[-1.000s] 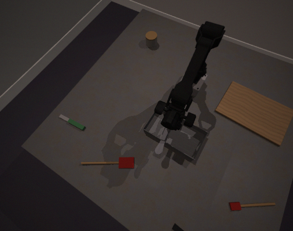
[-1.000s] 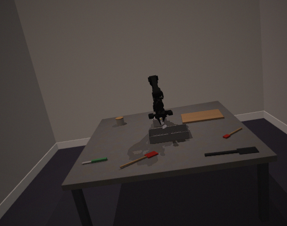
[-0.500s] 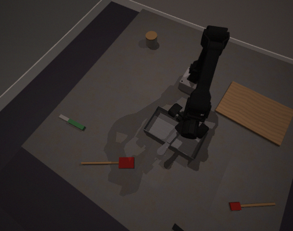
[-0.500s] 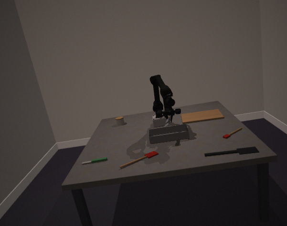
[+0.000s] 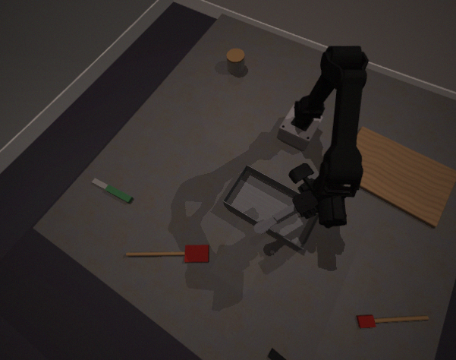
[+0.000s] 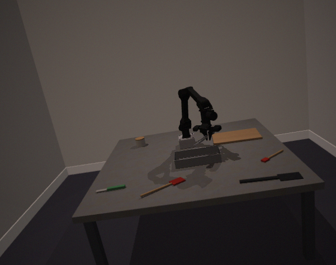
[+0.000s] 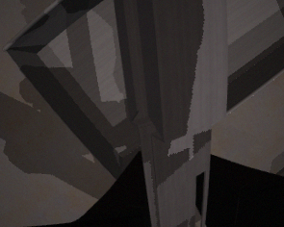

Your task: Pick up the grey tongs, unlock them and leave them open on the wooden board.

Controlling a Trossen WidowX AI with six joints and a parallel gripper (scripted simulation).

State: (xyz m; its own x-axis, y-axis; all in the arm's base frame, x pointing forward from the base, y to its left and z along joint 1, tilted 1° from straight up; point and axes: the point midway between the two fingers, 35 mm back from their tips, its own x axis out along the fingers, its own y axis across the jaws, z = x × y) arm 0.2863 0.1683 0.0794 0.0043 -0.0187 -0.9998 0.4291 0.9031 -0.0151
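Right now the wooden board is 32 cm behind my gripper tip, 21 cm to the left of it and 11 cm below it. Round my gripper tip: yellow lock piece (3 cm behind, 1 cm to the left, 4 cm above); black spatula (42 cm ahead, 32 cm to the left, 11 cm below); roasting tin (5 cm ahead, 9 cm to the right, 9 cm below).
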